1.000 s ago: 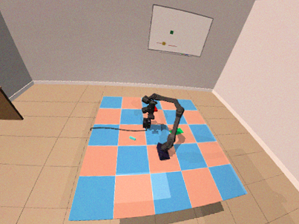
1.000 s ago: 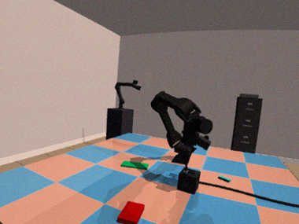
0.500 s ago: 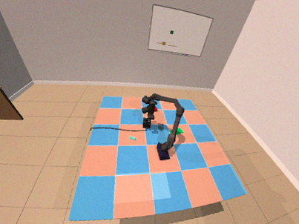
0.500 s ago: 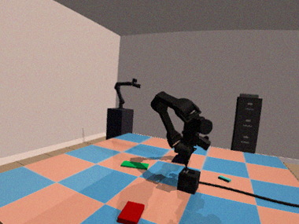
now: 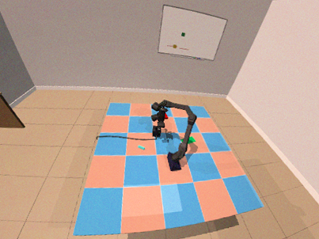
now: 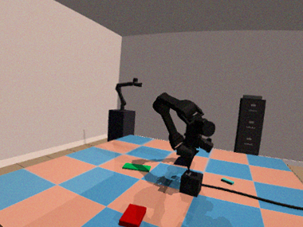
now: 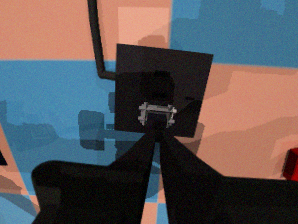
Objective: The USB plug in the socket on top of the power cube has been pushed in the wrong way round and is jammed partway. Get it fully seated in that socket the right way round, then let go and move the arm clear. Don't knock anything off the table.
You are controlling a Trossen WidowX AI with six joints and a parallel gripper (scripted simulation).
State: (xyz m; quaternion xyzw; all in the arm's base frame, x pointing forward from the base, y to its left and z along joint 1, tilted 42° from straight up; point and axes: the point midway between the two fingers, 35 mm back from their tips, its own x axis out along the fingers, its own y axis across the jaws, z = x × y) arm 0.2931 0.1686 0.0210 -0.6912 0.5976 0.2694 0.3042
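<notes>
Now: gripper tip 2 cm above the USB plug. Also, from my gripper tip: USB socket: 4 cm below; red block: 29 cm ahead, 10 cm below, 8 cm to the right; small teal piece: 18 cm behind, 16 cm to the left, 10 cm below.
</notes>
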